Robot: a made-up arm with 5 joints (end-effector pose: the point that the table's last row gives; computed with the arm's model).
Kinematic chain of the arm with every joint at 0, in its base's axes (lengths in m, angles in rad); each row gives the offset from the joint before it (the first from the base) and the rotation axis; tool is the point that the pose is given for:
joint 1: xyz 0 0 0.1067 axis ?
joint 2: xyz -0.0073 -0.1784 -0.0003 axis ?
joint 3: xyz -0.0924 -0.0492 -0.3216 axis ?
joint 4: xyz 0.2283 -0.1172 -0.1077 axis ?
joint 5: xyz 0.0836 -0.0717 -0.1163 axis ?
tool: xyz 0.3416 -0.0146 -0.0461
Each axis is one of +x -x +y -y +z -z.
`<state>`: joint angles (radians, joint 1 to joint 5).
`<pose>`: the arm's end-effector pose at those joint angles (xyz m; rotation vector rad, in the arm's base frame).
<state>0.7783 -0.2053 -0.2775 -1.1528 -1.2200</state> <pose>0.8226 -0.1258 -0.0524 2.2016 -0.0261 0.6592</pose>
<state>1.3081 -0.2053 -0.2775 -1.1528 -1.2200</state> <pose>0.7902 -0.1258 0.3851 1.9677 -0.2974 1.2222</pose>
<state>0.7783 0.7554 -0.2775 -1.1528 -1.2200</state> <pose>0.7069 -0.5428 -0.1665 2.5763 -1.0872 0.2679</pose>
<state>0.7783 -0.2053 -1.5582 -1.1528 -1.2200</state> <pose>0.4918 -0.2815 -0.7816 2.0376 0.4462 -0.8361</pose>
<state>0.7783 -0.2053 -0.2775 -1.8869 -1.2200</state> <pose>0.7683 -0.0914 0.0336 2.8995 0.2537 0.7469</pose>
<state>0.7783 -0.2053 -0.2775 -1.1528 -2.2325</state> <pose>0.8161 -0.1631 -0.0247 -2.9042 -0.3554 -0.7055</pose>
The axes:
joint 1: -y
joint 2: -z
joint 3: -y
joint 4: -x
joint 5: -x

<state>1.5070 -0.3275 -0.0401 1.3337 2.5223</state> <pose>0.4258 -0.2401 0.6847 1.6651 -0.3132 1.6979</pose>
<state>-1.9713 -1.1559 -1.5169 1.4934 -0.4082</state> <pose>-0.9994 -0.4151 0.2529 -0.5447 -1.3066 -2.6691</pose>
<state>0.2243 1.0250 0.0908 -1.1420 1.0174</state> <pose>0.3231 -0.7280 -0.3636 0.1812 -0.3508 -1.0081</pose>
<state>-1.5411 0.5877 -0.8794 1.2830 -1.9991</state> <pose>-0.8981 -0.5407 0.0467 0.0783 1.9248 -1.4781</pose>
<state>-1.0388 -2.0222 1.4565 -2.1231 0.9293</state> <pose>0.2348 -0.0742 0.3219 -2.9636 -0.1865 -0.8812</pose>
